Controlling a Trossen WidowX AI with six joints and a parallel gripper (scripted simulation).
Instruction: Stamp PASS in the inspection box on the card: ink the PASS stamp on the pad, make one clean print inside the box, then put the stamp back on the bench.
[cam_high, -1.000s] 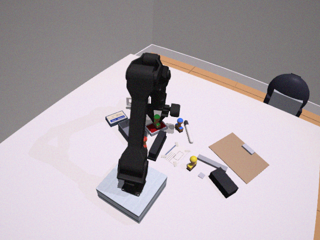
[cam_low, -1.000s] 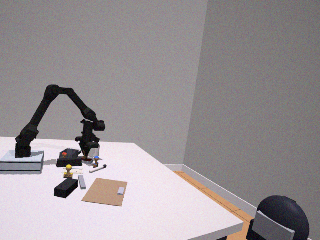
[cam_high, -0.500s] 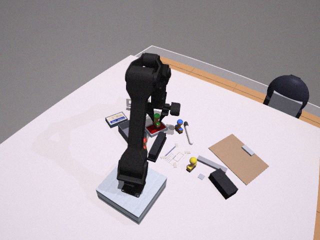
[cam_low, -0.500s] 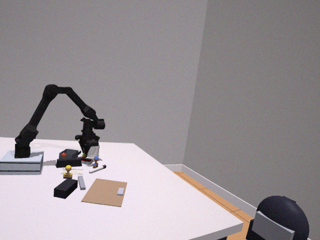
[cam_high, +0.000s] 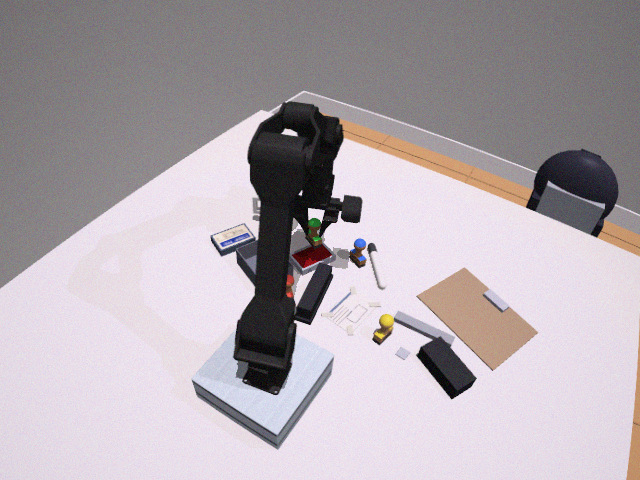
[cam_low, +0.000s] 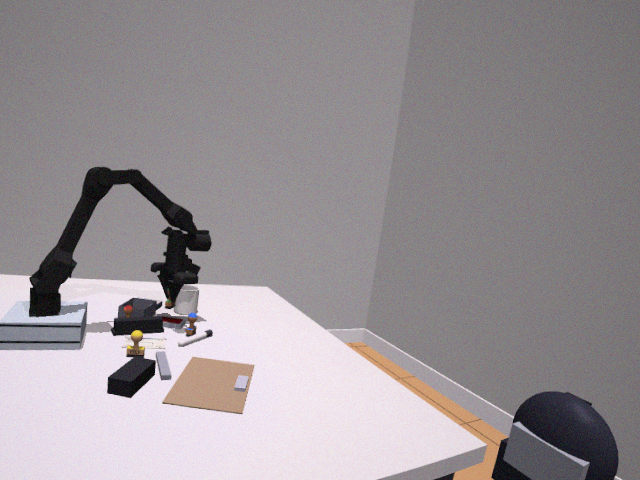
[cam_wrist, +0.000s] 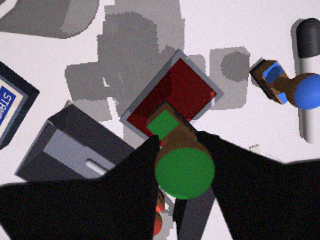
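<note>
Now: the beige card 13 cm to the right of my gripper tip, 10 cm behind it and 8 cm below it. From my gripper tip the other things lie so: green-knobbed stamp: right at my gripper tip; blue-knobbed stamp: 10 cm to the right, 6 cm below, 4 cm ahead; red ink pad: 7 cm below.
</note>
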